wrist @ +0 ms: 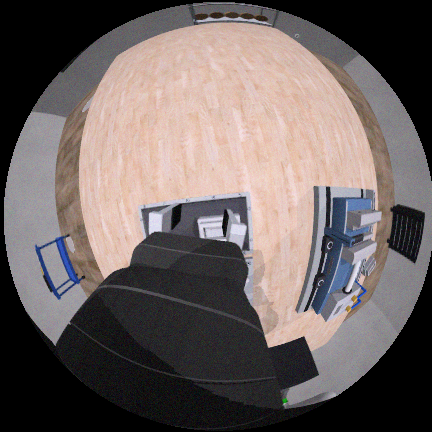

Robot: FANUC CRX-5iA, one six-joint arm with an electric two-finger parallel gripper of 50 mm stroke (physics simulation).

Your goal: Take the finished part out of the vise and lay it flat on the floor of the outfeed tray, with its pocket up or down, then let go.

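Places are measured from the arm's base along level axes (x right, y ahead, z up), in centimetres.
Pixels of known places: gripper, fingertip midpoint: [201, 214].
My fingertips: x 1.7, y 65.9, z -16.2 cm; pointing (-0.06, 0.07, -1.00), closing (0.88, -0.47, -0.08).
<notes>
Behind a point stands the place of what it marks.
The finished part [211, 220] @[y 64.2, x 1.9, z -19.7 cm], a light grey block, lies flat with its rectangular pocket up on the dark floor of the outfeed tray [195, 201] @[y 67.5, x 0.3, z -21.8 cm], towards its right side. My gripper [201, 214] @[y 65.9, x 1.7, z -16.2 cm] is open and empty above the tray. The left finger is well left of the part. The right finger overlaps the part's right side in the view and hides some of it. The gripper body hides the tray's near side. The blue vise [334, 249] @[y 51.7, x 21.1, z -18.1 cm] stands at the right, with its grey jaws apart and no part visible between them.
A grey fixture [249, 287] @[y 49.1, x 3.7, z -21.6 cm] shows partly beside the gripper body, just below the tray. A grey box with blue hoses and yellow fittings sits at the vise's near end. Beyond the table stand a blue cart frame [64, 255] at left and a black slatted object [407, 232] at right.
</notes>
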